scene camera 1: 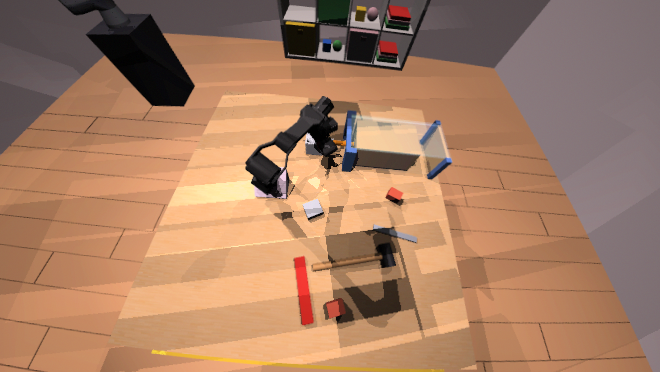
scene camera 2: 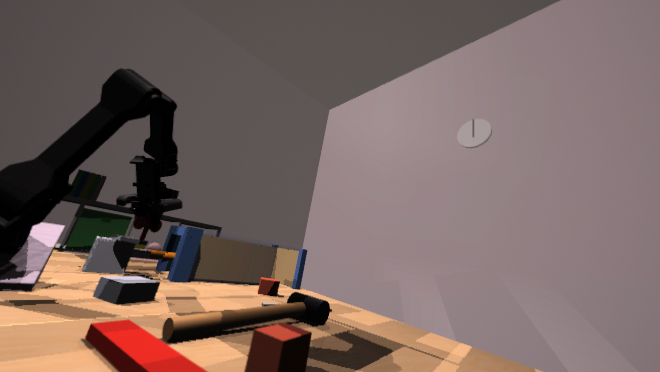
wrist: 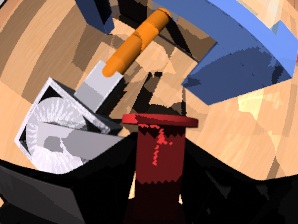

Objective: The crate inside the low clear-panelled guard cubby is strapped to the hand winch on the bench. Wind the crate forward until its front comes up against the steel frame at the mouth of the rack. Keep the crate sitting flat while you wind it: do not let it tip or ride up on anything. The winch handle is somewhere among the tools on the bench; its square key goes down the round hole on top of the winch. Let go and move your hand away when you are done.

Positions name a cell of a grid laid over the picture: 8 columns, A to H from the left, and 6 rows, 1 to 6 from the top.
A hammer shows in scene camera 1 (E5) and in scene camera 2 (D5); in the wrist view it is out of frame.
